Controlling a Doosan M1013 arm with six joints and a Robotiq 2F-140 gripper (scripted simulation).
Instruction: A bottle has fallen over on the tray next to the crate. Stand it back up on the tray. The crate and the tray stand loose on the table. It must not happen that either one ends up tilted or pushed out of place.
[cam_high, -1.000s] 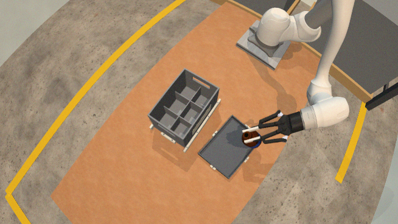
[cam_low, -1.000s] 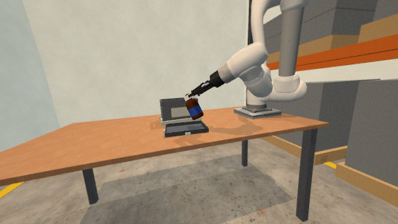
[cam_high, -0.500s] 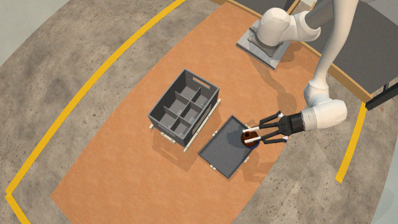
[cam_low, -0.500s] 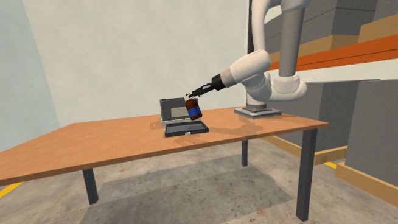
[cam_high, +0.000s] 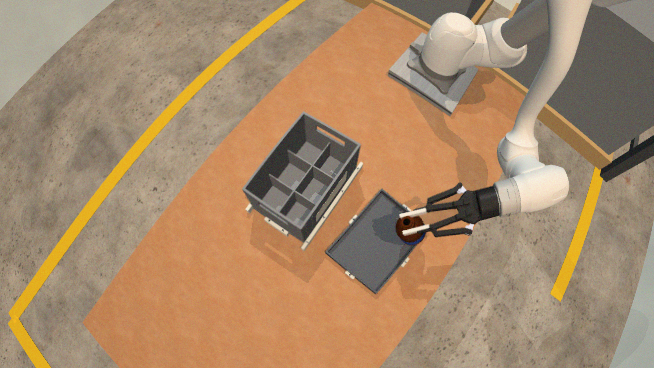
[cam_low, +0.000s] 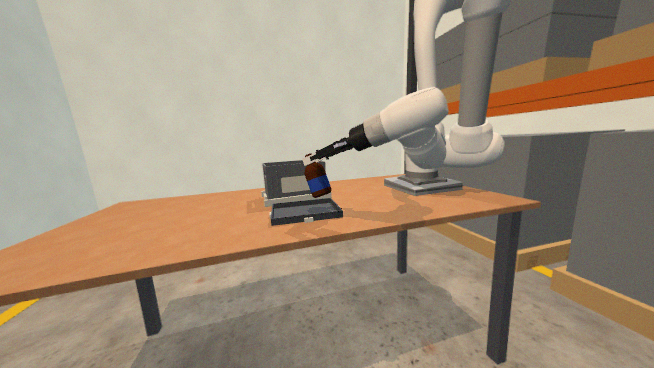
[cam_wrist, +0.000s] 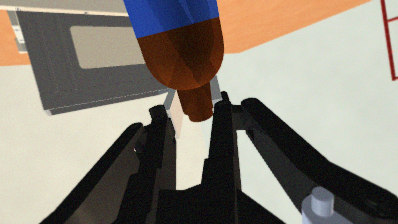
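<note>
Now: hand 6 cm above the bottle. Round my hand: grey crate 31 cm to the right, 13 cm below, 7 cm ahead; grey tray 20 cm below, 4 cm to the right, 4 cm ahead.
</note>
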